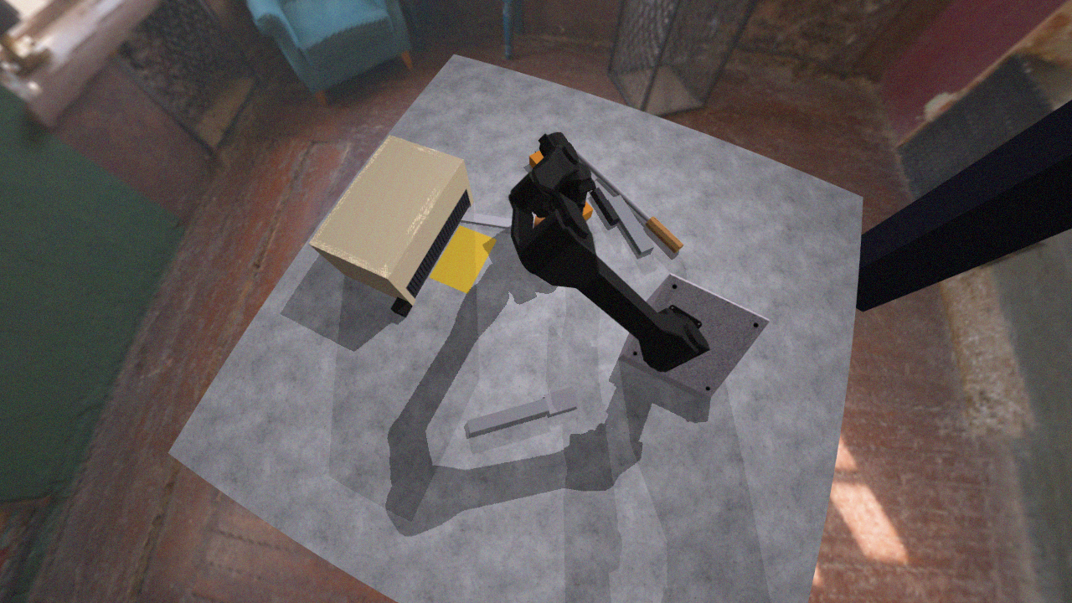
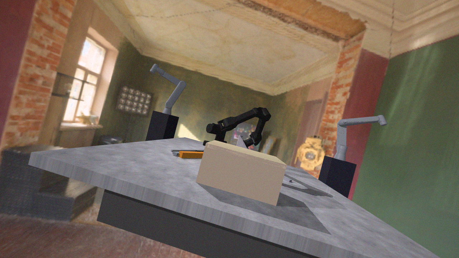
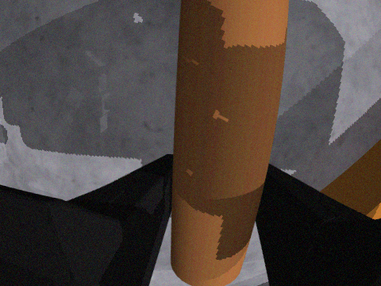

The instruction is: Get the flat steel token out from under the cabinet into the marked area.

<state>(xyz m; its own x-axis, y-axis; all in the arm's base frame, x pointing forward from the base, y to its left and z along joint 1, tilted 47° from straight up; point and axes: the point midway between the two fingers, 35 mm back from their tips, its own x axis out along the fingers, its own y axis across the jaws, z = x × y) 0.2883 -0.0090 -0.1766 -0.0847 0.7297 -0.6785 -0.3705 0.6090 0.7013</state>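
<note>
My gripper tip is 10 cm to the left of the orange bar, 8 cm short of it and 1 cm below it. The rest, counted from my gripper tip: flat grey token (27 cm ahead, 16 cm to the left); then grey bar (12 cm behind, 10 cm to the right); then black-handled tool (13 cm to the right, 1 cm behind).
</note>
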